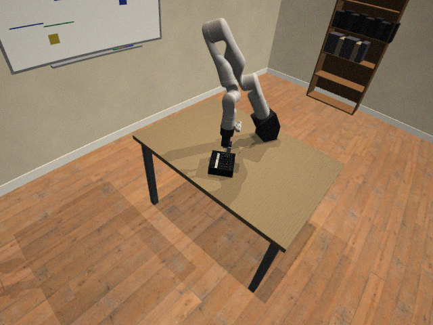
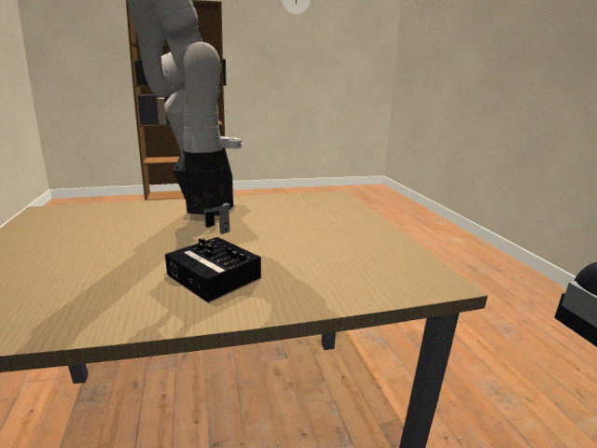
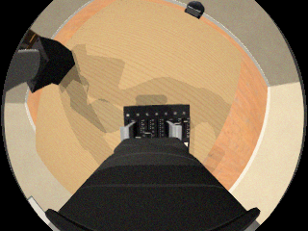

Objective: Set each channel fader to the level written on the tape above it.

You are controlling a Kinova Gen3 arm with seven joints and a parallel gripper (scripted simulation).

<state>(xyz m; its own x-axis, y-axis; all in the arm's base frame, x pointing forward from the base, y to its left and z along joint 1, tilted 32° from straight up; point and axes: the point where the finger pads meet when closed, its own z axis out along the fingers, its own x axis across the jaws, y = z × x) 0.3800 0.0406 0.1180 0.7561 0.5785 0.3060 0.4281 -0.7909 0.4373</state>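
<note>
Now: hand 1 cm past the fader, 4 cm to the left of it and 6 cm above it.
</note>
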